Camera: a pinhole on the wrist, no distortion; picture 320 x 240 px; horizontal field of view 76.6 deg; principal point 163.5 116.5 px. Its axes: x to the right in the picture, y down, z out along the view. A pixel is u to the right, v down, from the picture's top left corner.
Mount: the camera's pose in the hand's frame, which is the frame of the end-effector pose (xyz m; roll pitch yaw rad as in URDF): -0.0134 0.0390 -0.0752 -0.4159 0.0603 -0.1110
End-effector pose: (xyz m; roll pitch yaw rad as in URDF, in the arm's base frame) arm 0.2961 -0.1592 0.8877 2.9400 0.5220 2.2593
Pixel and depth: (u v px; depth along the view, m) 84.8 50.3 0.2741
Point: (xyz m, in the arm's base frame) 0.5053 -0.2254 0.7655
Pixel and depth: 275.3 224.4 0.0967
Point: 0.3438 -0.0381 0.8910
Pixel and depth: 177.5 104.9 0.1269
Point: 0.3686 -0.1080 0.8616
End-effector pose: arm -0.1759 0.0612 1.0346 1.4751 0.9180 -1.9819
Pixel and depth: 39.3 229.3 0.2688
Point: -0.3237 -0.0512 1.3330
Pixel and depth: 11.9 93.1 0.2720
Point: -0.3485 0.1252 1.2825
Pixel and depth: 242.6 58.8 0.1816
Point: -0.3070 0.0143 1.0181
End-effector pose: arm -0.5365 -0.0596 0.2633 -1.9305 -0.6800 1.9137
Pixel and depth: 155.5 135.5 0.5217
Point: -0.8690 0.1123 -0.0403
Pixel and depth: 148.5 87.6 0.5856
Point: -0.9826 0.0184 -0.0202
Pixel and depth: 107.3 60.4 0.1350
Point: -0.5802 -0.0538 0.1748
